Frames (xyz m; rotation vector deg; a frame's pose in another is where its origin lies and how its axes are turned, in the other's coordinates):
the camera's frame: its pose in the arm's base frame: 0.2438 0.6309 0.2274 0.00 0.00 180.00
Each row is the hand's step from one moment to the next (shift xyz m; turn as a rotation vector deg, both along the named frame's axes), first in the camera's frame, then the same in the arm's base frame.
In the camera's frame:
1: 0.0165 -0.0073 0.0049 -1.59 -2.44 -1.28
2: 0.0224 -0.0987 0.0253 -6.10 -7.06 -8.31
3: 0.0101 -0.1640 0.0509 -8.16 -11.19 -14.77
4: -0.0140 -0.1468 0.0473 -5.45 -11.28 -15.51
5: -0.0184 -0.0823 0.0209 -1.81 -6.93 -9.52
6: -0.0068 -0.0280 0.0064 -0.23 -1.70 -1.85
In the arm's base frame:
1: -0.0165 0.0073 0.0049 1.59 2.44 -1.28
2: -0.0224 0.0987 0.0253 6.10 7.06 -8.31
3: -0.0101 0.1640 0.0509 8.16 11.19 -14.77
4: 0.0140 0.1468 0.0473 5.45 11.28 -15.51
5: 0.0184 0.0823 0.0209 1.81 6.93 -9.52
6: 0.0068 0.0280 0.0064 0.23 1.70 -1.85

